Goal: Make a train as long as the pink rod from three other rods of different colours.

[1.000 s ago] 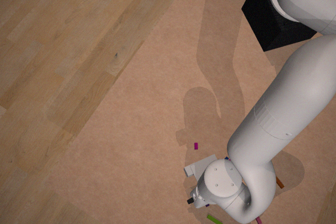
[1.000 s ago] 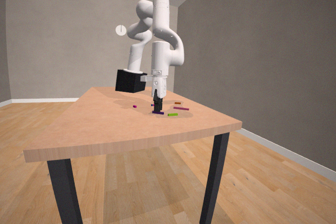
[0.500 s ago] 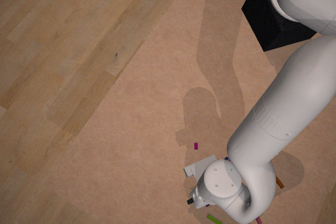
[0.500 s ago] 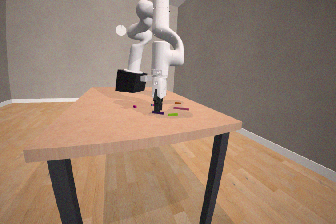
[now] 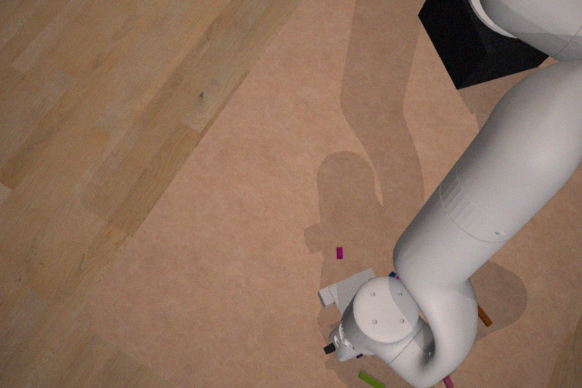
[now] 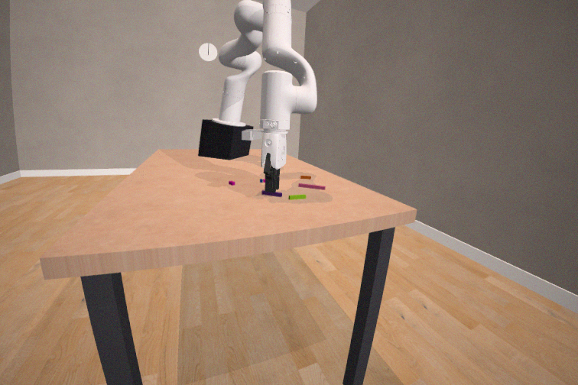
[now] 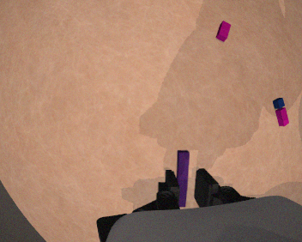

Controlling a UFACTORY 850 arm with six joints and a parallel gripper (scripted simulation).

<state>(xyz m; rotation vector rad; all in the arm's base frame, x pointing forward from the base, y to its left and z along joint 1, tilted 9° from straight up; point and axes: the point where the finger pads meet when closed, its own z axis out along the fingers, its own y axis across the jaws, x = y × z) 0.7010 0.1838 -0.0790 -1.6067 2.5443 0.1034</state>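
Right now the purple rod is 3 cm below my hand. Also, from my hand: lime rod 3 cm ahead, 7 cm to the left, 3 cm below; then blue rod 14 cm behind, 2 cm to the right, 3 cm below; then pink rod 7 cm behind, 14 cm to the left, 3 cm below.
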